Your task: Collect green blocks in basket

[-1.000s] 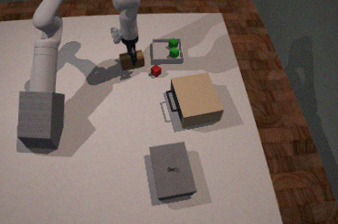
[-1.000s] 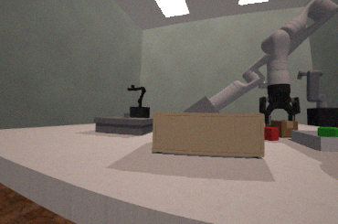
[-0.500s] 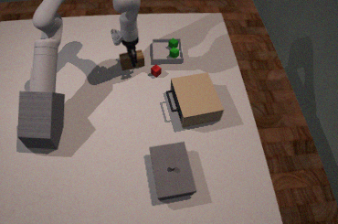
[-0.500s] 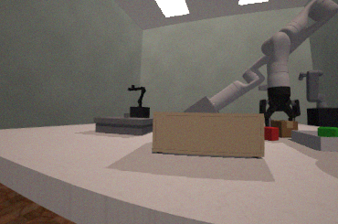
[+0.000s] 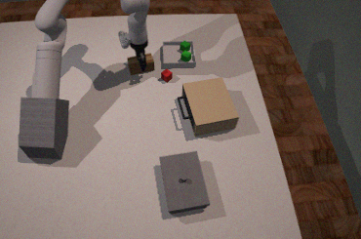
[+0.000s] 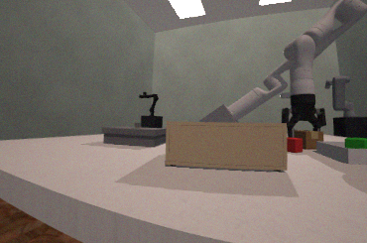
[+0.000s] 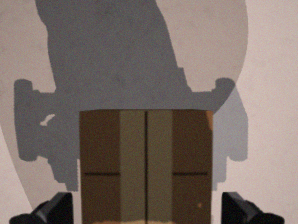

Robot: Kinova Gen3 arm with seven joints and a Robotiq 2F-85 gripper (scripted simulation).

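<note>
Now: the cardboard box right at my hand. From my hand the other things lie so: basket 170 mm ahead, 60 mm to the left, 20 mm below; then blue block 20 mm behind, 10 mm below; then red block 110 mm ahead, 70 mm to the right, 10 mm below.
</note>
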